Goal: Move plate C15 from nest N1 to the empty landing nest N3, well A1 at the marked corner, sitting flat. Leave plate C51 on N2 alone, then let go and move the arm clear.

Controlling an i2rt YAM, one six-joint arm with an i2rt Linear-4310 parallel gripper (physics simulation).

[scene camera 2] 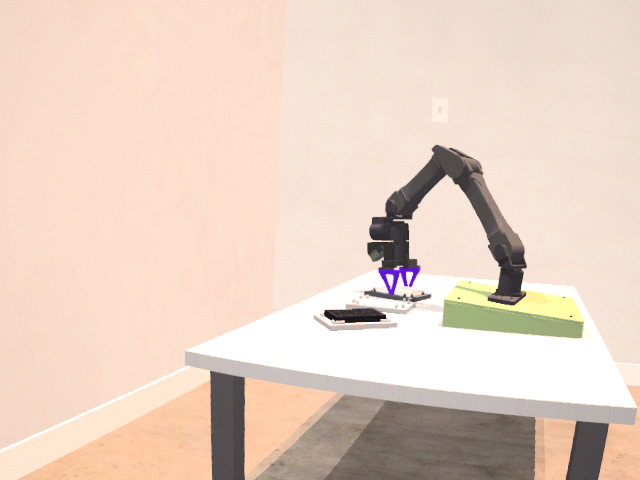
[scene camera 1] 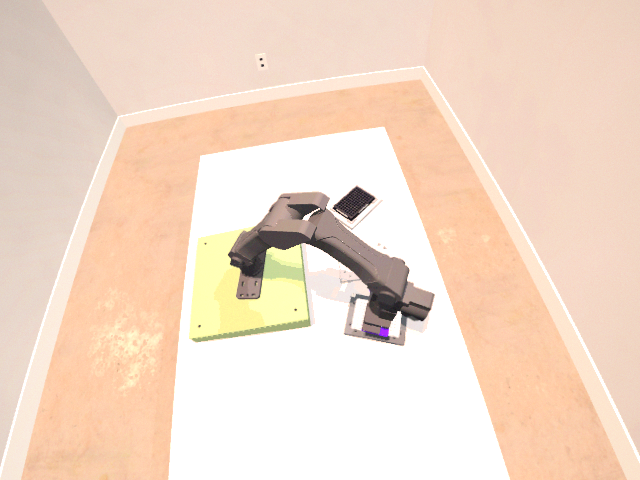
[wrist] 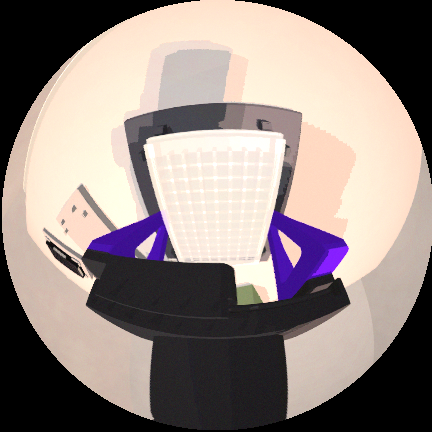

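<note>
A white well plate (scene camera 1: pixel 358 317) (scene camera 2: pixel 414 292) (wrist: pixel 215 195) lies level at the dark nest (scene camera 1: pixel 356 334) (scene camera 2: pixel 426 297) (wrist: pixel 200 116); whether it touches the nest floor I cannot tell. My gripper (scene camera 2: pixel 400 289) (wrist: pixel 217 214) points down and is shut on this plate, one purple finger against each long side. A black well plate (scene camera 1: pixel 354 203) (scene camera 2: pixel 355 314) (wrist: pixel 66 258) sits flat in a white nest (scene camera 1: pixel 353 225) (scene camera 2: pixel 361 326). Between them is an empty white nest (scene camera 1: pixel 348 276) (scene camera 2: pixel 379 306) (wrist: pixel 72 215) with small posts, partly hidden under the arm in the first scene view. No labels or corner marks are readable.
The arm's base stands on a thick green block (scene camera 1: pixel 227 310) (scene camera 2: pixel 506 320) (wrist: pixel 247 295) beside the nests. The arm arches from it over the white table (scene camera 1: pixel 310 403) (scene camera 2: pixel 413 372). The table's edge runs beyond the nests, with walls farther off.
</note>
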